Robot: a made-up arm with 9 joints.
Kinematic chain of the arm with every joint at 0, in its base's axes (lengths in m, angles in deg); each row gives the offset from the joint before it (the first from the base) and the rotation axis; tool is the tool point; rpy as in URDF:
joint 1: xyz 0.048 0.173 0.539 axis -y
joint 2: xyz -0.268 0 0.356 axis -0.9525 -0.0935 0.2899
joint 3: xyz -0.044 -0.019 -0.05 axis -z
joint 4: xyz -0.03 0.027 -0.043 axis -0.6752 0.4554 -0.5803
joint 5: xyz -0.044 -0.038 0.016 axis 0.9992 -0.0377 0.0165
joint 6: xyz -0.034 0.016 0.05 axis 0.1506 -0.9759 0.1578
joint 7: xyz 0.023 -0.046 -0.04 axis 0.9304 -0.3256 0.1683
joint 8: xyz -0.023 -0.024 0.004 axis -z
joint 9: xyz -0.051 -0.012 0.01 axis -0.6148 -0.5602 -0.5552
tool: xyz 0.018 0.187 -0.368 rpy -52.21 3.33 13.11
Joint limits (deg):
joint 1: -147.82..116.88
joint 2: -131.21..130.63
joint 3: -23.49..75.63
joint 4: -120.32..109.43
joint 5: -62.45..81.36
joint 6: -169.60..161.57
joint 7: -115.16..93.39
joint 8: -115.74..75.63
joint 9: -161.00..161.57
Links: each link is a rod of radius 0.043 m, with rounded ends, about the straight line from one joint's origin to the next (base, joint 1, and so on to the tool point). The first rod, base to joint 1, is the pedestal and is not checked.
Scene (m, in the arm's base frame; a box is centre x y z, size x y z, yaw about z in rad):
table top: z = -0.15
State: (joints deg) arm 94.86 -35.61 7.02 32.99 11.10 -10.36 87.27 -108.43 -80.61
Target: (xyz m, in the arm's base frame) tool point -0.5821 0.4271 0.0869
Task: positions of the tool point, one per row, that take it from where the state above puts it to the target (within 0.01 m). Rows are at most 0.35 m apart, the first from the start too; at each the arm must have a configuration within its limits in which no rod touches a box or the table.
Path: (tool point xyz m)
1: 0.1625 0.3994 0.1181
2: 0.1262 0.4045 0.2591
3: -0.0085 0.4413 0.0810
4: -0.2707 0.4473 -0.0019
5: -0.5821 0.4271 0.0869

